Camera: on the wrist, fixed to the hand. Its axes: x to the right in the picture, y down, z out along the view.
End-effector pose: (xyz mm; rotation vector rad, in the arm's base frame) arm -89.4 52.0 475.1 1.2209 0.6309 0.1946
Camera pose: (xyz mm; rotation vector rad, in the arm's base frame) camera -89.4 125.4 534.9 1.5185 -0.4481 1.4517
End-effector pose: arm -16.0 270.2 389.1 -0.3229 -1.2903 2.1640
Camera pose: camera -32.8 284.0 297.0 1.0825 0.6369 -2.0668
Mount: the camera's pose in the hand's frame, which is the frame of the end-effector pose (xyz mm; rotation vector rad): 13.4 80.6 -47.8 0.0452 -0.0022 1.5449
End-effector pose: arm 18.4 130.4 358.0 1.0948 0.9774 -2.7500
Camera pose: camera 57.1 95.2 279.1 1.0809 -0.0889 -1.4497
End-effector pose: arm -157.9 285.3 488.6 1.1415 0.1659 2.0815
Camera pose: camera -243.2 247.3 504.4 -0.9838 0.6557 -2.2167
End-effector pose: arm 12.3 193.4 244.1 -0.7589 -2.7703 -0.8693
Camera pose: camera 40.7 228.8 327.2 -2.2311 -1.3278 -0.3768
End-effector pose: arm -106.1 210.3 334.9 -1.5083 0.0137 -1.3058
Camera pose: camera -87.0 136.4 278.9 -0.9495 0.9395 -0.0317
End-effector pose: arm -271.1 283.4 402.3 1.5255 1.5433 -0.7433
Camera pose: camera -197.6 338.6 425.0 2.1145 0.0234 0.1517
